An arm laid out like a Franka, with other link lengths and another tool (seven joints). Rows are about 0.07 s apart.
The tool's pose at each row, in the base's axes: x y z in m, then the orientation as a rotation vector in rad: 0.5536 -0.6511 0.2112 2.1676 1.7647 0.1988; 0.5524 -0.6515 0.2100 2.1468 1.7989 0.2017; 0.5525 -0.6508 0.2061 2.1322 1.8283 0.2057; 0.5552 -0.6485 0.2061 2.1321 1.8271 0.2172; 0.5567 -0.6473 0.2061 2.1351 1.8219 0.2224; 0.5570 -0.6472 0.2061 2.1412 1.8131 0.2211; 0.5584 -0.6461 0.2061 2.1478 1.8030 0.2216; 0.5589 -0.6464 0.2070 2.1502 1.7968 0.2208; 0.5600 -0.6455 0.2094 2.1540 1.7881 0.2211; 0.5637 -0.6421 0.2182 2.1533 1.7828 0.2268; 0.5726 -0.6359 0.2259 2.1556 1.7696 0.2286; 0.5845 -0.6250 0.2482 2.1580 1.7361 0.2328; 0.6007 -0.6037 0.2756 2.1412 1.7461 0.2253
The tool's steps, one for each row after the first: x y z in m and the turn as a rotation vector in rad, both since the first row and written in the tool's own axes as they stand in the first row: -0.0005 -0.0015 0.0008 0.0020 0.0099 -0.0267; 0.0006 -0.0028 0.0044 0.0055 0.0208 -0.0477; 0.0034 -0.0007 0.0048 0.0005 0.0268 -0.0457; 0.0049 0.0004 0.0051 -0.0022 0.0284 -0.0411; 0.0051 0.0007 0.0052 -0.0021 0.0257 -0.0340; 0.0064 0.0018 0.0054 -0.0030 0.0237 -0.0257; 0.0062 0.0026 0.0048 -0.0042 0.0212 -0.0216; 0.0070 0.0043 0.0027 -0.0061 0.0187 -0.0154; 0.0102 0.0102 -0.0049 -0.0113 0.0193 -0.0125; 0.0174 0.0200 -0.0103 -0.0169 0.0150 -0.0046; 0.0283 0.0368 -0.0292 -0.0330 0.0028 0.0139; 0.0497 0.0575 -0.0533 -0.0362 -0.0033 -0.0003
